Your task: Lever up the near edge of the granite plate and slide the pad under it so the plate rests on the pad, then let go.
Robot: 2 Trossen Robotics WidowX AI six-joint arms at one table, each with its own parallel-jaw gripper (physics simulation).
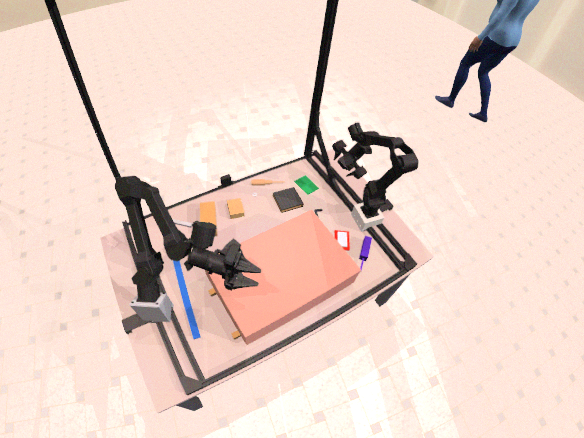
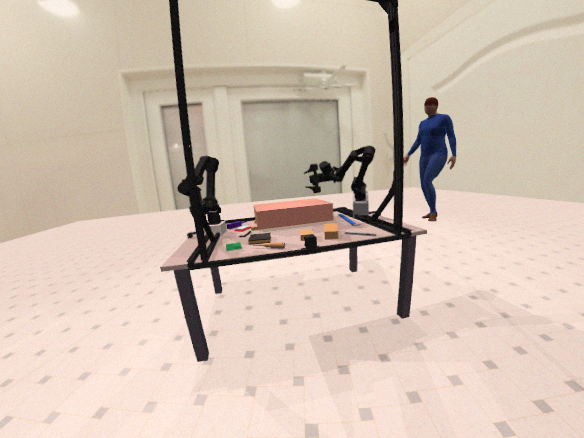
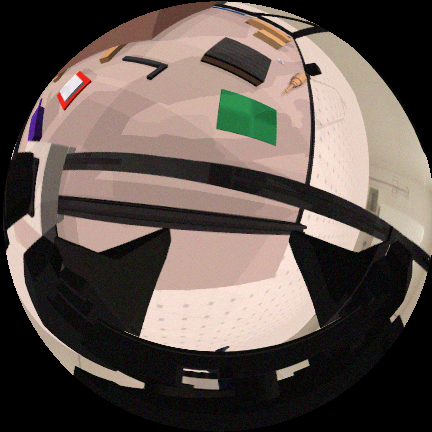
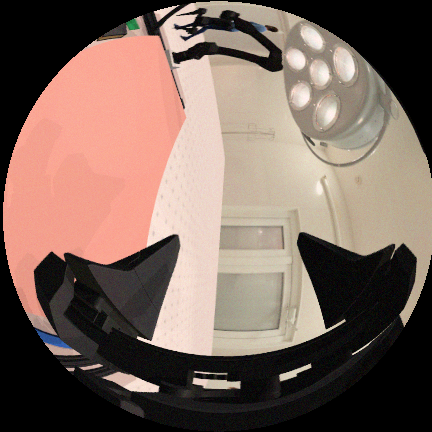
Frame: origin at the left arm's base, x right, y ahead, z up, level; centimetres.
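Seen in the pictures: left gripper, fingertip midpoint: (image 1: pixel 340 168) (image 3: pixel 232 235); right gripper, fingertip midpoint: (image 1: pixel 260 278) (image 2: pixel 304 180) (image 4: pixel 241 239); left arm's base, origin of the base link: (image 1: pixel 369 211) (image 2: pixel 214 223) (image 4: pixel 175 57); right arm's base, origin of the base link: (image 1: pixel 148 298) (image 2: pixel 360 197).
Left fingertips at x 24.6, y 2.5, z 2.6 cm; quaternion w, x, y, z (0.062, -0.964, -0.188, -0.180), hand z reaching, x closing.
Pixels of each thing's middle, then the offset from my left fingertips to it. "*": a spot on its surface instead.
- large salmon slab, body centre: (image 4: pixel 95 130) (image 1: pixel 281 273) (image 2: pixel 291 211) dx -40.5, dy +42.8, dz -2.0 cm
- flat green square, surface spot: (image 3: pixel 247 117) (image 1: pixel 308 185) (image 2: pixel 232 245) * dx +1.4, dy +14.2, dz -8.8 cm
- dark-topped square block with a wood-coloured base, body centre: (image 3: pixel 240 57) (image 1: pixel 287 199) (image 2: pixel 260 238) dx -4.9, dy +26.6, dz -7.9 cm
- wooden-handled tool, body centre: (image 3: pixel 294 82) (image 2: pixel 268 245) (image 1: pixel 267 182) dx +7.2, dy +31.8, dz -7.6 cm
- black L-shaped piece, surface spot: (image 3: pixel 159 66) * dx -13.8, dy +16.4, dz -8.1 cm
- blue strip, body centre: (image 1: pixel 183 289) (image 2: pixel 347 218) dx -33.7, dy +78.0, dz -8.0 cm
- red-edged white card, body centre: (image 1: pixel 342 239) dx -30.9, dy +12.5, dz -8.3 cm
- purple tool, body centre: (image 1: pixel 364 254) (image 2: pixel 237 224) dx -40.5, dy +7.2, dz -7.5 cm
The granite plate, a large salmon slab (image 1: pixel 295 270) (image 2: pixel 295 215) (image 4: pixel 100 150), lies on the table with ends of wooden strips (image 1: pixel 236 334) (image 3: pixel 111 53) showing at its edge. A flat green square (image 1: pixel 306 185) (image 2: pixel 233 246) (image 3: pixel 247 117) and a dark-topped square block with a wood-coloured base (image 1: pixel 288 199) (image 2: pixel 259 238) (image 3: pixel 237 59) lie apart from it; I cannot tell which is the pad. My left gripper (image 1: pixel 343 165) (image 3: pixel 232 235) is open and empty, raised near the side rails, away from the plate. My right gripper (image 1: pixel 259 278) (image 2: pixel 307 181) (image 4: pixel 241 239) is open and empty above the plate.
Two orange blocks (image 1: pixel 207 212) (image 1: pixel 235 208), a wooden-handled tool (image 1: pixel 261 182) and a black L-shaped piece (image 3: pixel 159 66) lie around the plate. A blue strip (image 1: pixel 186 300), a red-edged white card (image 1: pixel 342 240) and a purple tool (image 1: pixel 366 248) lie beside it. Black rails and posts border the table.
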